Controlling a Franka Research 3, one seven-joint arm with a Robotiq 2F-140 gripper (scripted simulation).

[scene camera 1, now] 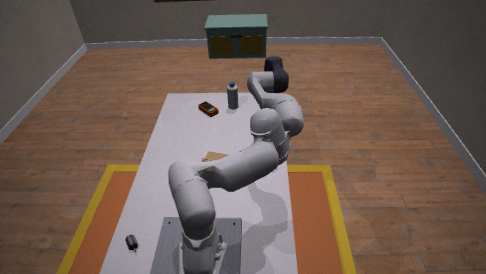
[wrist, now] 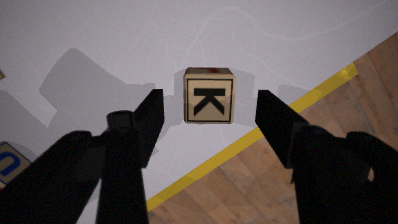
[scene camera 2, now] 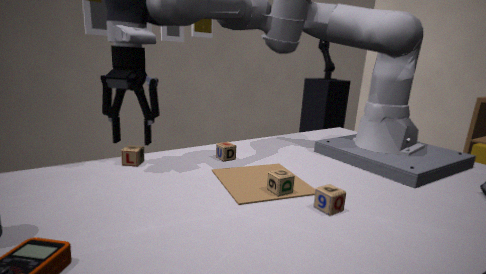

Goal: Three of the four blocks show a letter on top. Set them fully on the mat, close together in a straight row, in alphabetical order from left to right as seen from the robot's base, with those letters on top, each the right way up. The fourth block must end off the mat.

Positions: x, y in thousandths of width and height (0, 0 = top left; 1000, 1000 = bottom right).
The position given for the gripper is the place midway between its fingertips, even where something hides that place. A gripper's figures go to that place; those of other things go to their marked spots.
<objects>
The gripper (scene camera 2: 273, 520) is 0.88 m from the lens. A mat (scene camera 2: 509, 677): 0.74 m from the lens.
</objects>
